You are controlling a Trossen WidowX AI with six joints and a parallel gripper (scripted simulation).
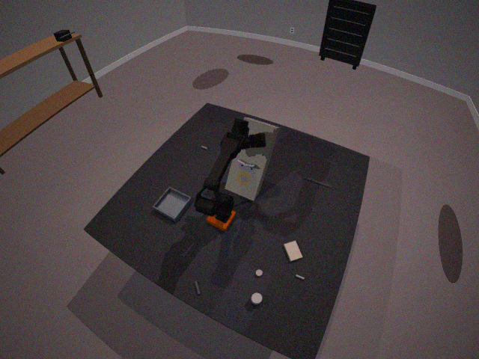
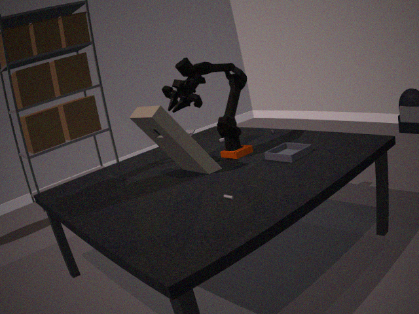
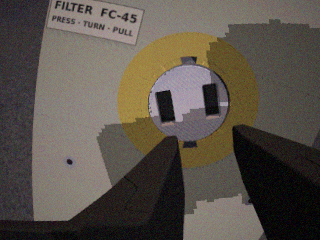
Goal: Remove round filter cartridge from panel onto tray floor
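The grey round filter cartridge lies 6 cm ahead of my gripper tip and 4 cm below it. Round my gripper tip: ledge (13 cm below, 4 cm behind); beige service panel (12 cm below, 1 cm ahead); grey tray (37 cm behind, 27 cm to the left, 27 cm below).
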